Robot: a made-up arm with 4 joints.
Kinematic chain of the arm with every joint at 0, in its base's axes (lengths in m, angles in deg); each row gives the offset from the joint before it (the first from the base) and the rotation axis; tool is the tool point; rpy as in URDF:
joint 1: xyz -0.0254 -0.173 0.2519 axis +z
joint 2: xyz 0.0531 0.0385 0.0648 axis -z
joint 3: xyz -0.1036 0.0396 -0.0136 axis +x
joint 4: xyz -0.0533 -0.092 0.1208 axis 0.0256 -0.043 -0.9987
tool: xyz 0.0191 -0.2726 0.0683 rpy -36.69 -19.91 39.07
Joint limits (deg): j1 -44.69..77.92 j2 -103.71..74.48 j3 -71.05..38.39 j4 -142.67..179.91
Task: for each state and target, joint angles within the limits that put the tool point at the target. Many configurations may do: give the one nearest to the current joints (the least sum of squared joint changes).
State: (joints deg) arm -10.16 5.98 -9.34 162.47
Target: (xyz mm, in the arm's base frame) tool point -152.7 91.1 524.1
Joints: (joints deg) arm -0.82 29.75 28.86 160.19
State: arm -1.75 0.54 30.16 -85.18
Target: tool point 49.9 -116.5 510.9
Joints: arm -13.35 -34.12 38.39 -134.13
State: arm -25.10 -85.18 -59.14 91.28
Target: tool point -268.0 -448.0 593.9
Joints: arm -44.69 -103.52 -70.68 59.81
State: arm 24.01 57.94 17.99 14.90
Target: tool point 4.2 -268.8 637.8
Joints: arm 45.26 24.31 -30.18 -21.32
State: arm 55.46 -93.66 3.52 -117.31
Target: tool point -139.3 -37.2 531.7
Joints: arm 70.64 -97.33 -18.95 -70.79
